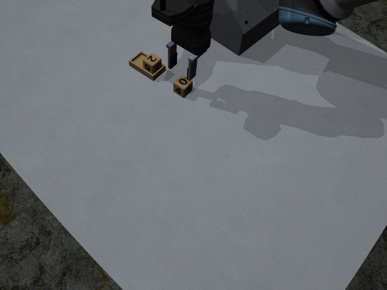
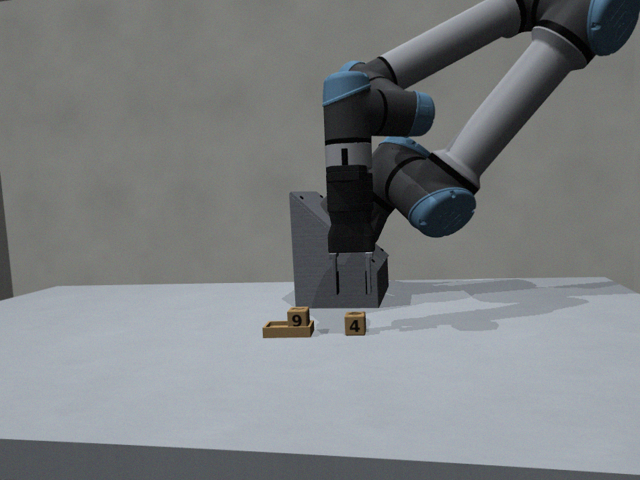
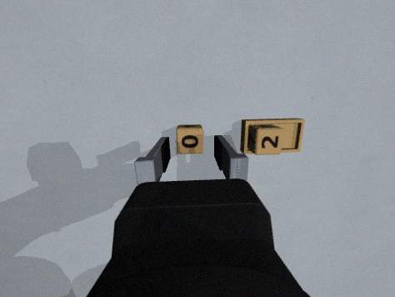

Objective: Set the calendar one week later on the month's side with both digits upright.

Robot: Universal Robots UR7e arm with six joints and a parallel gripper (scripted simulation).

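Now: hand 110 mm to the left of the wooden tray, 70 mm above it and 10 mm short of it.
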